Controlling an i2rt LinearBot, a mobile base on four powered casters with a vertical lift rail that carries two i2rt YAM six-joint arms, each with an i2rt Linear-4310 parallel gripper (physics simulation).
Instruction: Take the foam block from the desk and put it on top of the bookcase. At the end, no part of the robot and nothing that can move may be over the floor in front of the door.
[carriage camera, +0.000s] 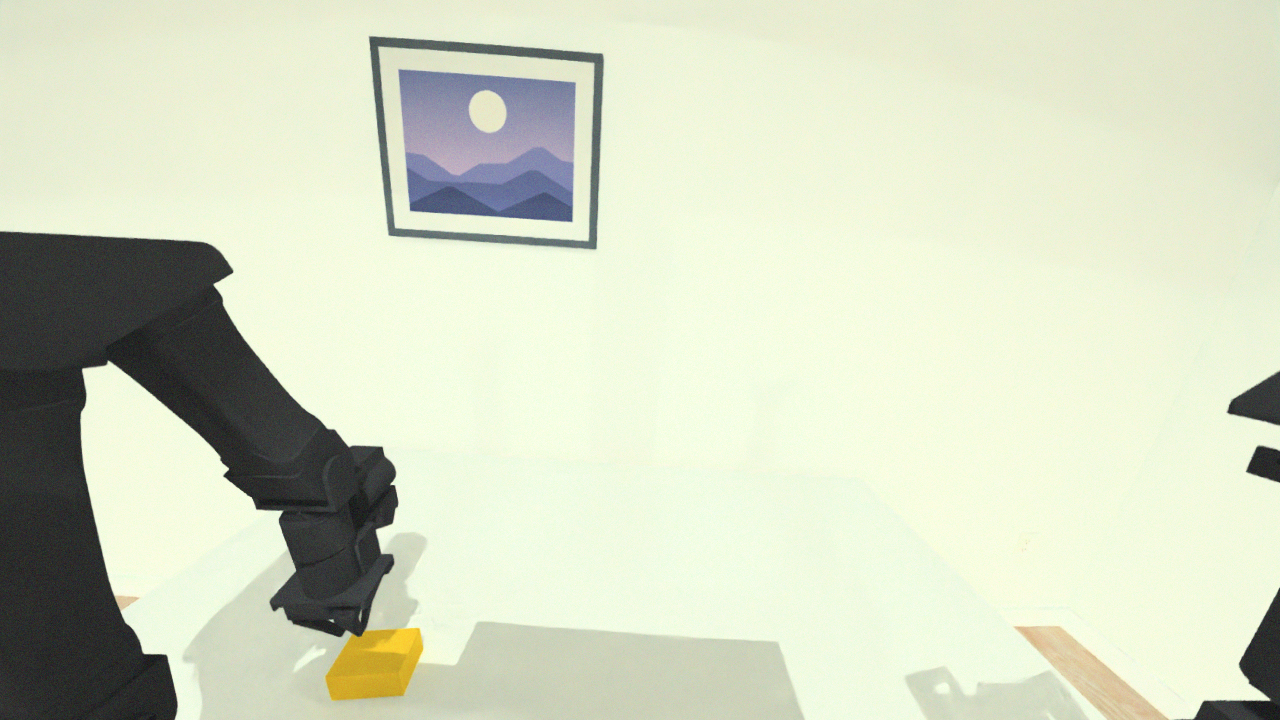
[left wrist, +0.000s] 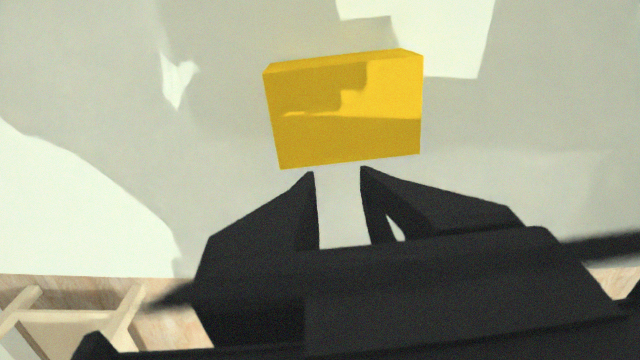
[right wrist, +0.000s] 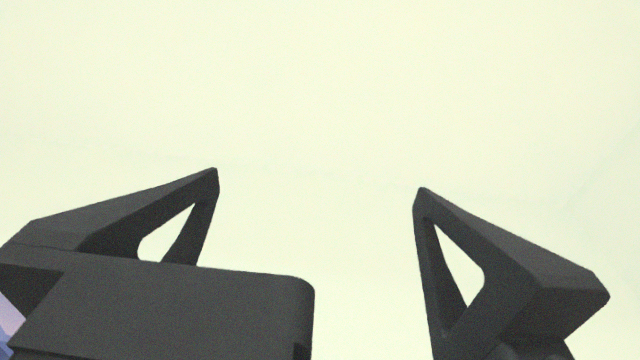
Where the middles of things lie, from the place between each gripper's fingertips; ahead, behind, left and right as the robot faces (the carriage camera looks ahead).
The yellow foam block (left wrist: 351, 107) lies 680 mm to the left of my right hand, 590 mm below it and 220 mm ahead of it. The rest, counted from my right hand: framed mountain picture (carriage camera: 489, 143) (840 mm ahead, 750 mm to the left, 230 mm above).
Right now the yellow foam block is 1 cm ahead of my left hand, 1 cm to the right of it and 8 cm below it. Round my left hand: framed mountain picture 64 cm ahead, 6 cm to the left, 74 cm above.
